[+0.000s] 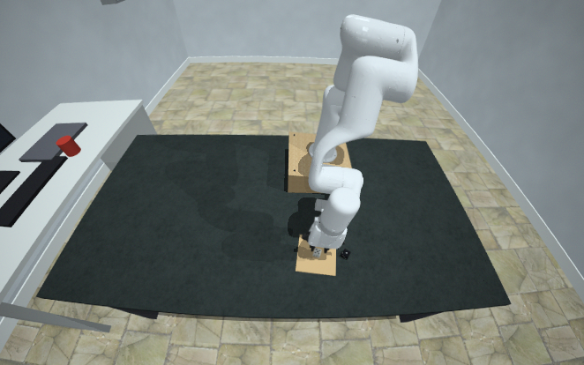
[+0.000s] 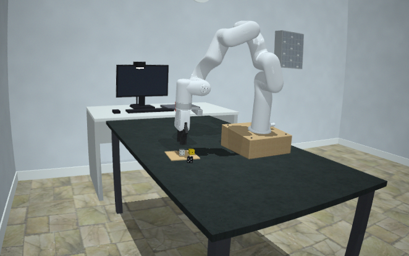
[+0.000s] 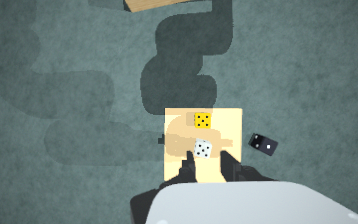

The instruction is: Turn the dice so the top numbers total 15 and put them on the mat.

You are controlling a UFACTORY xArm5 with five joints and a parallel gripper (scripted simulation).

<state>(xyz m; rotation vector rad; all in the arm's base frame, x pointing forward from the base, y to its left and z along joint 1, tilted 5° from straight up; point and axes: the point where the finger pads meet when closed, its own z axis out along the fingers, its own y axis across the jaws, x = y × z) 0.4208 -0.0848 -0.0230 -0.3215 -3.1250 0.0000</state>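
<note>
Right now my hand is 10 cm to the right of the black die, 7 cm above it and 1 cm short of it. Also, from my hand: tan mat 8 cm below; yellow die 7 cm below, 5 cm behind, 1 cm to the left; white die 7 cm below.
</note>
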